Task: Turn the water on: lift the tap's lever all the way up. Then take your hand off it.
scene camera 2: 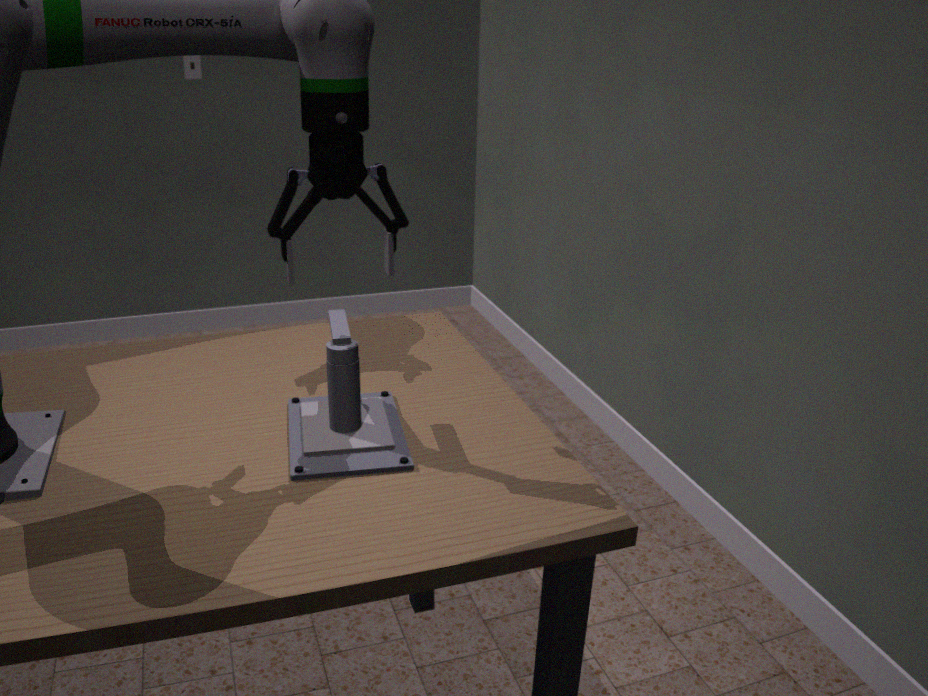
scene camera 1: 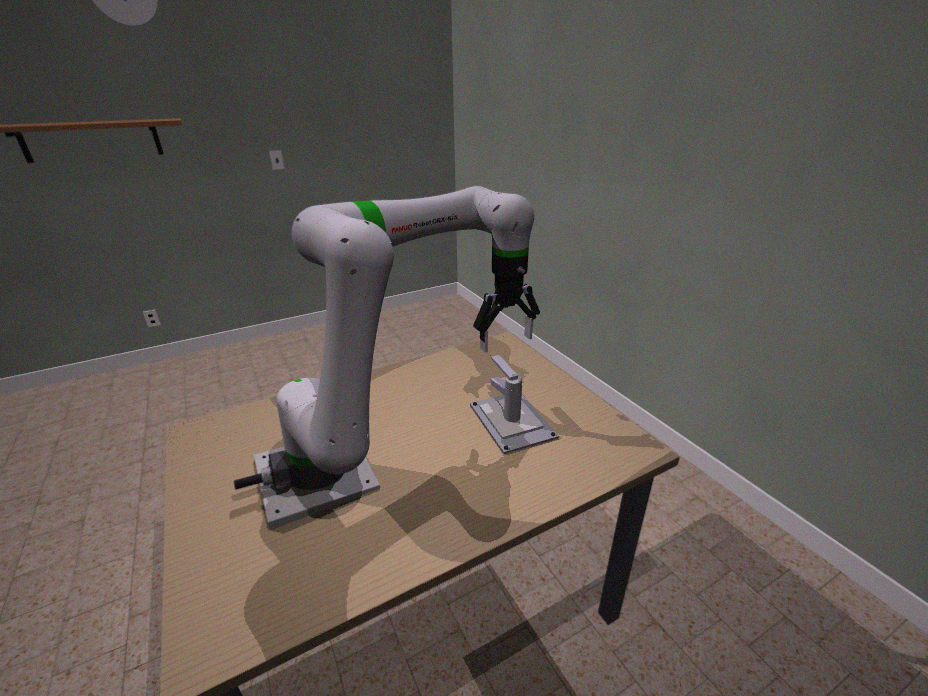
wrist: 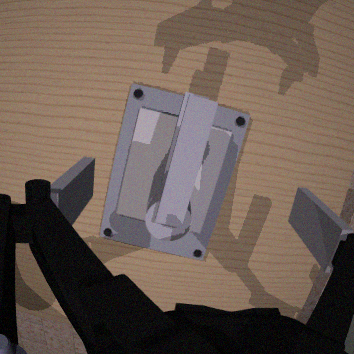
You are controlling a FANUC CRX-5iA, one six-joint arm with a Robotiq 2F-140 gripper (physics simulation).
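Frame: origin at the arm's base, x right, y ahead, z up, level; millimetres.
Where they show: gripper, between the fingertips: (scene camera 2: 340, 277) (scene camera 1: 506, 343) (wrist: 197, 191); arm's base, origin of its link: (scene camera 1: 316, 469).
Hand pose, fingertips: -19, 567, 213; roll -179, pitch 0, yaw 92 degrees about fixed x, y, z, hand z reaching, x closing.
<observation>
Things, the pixels of their top centre, and the offset from my fingertips, as dx, dy, dz. Level surfaces: height alone.
- square base plate, centre of its top: (wrist: 169, 180) (scene camera 2: 345, 427) (scene camera 1: 512, 417) +62, -10, -216
- flat bar lever, centre of its top: (wrist: 184, 164) (scene camera 2: 338, 323) (scene camera 1: 504, 365) +1, -5, -72
- short spout, centre of its top: (wrist: 184, 144) (scene camera 1: 502, 380) -7, -5, -128
- wooden table, height of its surface: dz -228
The grey tap stands on a square base plate (scene camera 1: 528, 440) (scene camera 2: 352, 464) (wrist: 120, 145). Its upright post (scene camera 1: 512, 404) (scene camera 2: 344, 397) carries a flat bar lever (scene camera 1: 505, 367) (scene camera 2: 339, 327) (wrist: 187, 155) on top. In scene camera 1 the lever's free end appears a little higher than its post end. A short spout (scene camera 1: 497, 384) shows below the lever. My gripper (scene camera 1: 506, 342) (scene camera 2: 341, 277) (wrist: 197, 191) is wide open and empty, pointing down above the tap. Its fingers are spread to either side of the lever in the wrist view and do not touch it.
The tap is on a wooden table (scene camera 1: 419, 419) (scene camera 2: 224, 419) (wrist: 60, 75). The arm's base plate (scene camera 1: 322, 505) (scene camera 2: 37, 457) is to the left of the tap. A green wall (scene camera 1: 712, 224) (scene camera 2: 712, 224) rises beyond the table's right edge.
</observation>
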